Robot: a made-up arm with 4 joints.
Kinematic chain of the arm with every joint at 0, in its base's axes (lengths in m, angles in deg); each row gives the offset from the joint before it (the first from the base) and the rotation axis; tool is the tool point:
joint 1: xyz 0 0 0.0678 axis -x
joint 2: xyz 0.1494 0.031 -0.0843 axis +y
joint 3: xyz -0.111 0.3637 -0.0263 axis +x
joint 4: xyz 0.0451 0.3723 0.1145 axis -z
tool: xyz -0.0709 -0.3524 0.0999
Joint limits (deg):
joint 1: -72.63..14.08
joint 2: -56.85..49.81
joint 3: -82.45..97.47
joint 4: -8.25..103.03
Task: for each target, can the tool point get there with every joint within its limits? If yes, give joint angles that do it. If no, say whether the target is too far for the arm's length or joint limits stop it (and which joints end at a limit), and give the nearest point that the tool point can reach.
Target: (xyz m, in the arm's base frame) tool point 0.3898 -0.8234 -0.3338
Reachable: no: joint limits stop it (at a limit: joint 1, joint 2, joint 3, joint 4) | nearest point 0.2487 -0.4568 0.3306 | short by 0.772 m
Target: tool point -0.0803 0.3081 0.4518
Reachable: yes | joints -55.36 -33.28 -19.35 4.65
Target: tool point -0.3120 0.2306 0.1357
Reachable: yes | joints 4.38 -13.35 81.02 61.71
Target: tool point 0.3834 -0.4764 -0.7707
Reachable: no: joint limits stop it (at a limit: joint 1, joint 2, joint 3) | nearest point 0.0135 0.1000 -0.2507 | short by 0.860 m
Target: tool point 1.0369 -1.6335 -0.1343
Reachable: no: too far | nearest point 0.2487 -0.4568 0.3306 | short by 1.491 m
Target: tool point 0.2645 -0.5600 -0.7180
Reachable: no: joint limits stop it (at a limit: joint 1, joint 2, joint 3) | nearest point -0.0193 0.0939 -0.2648 | short by 0.845 m
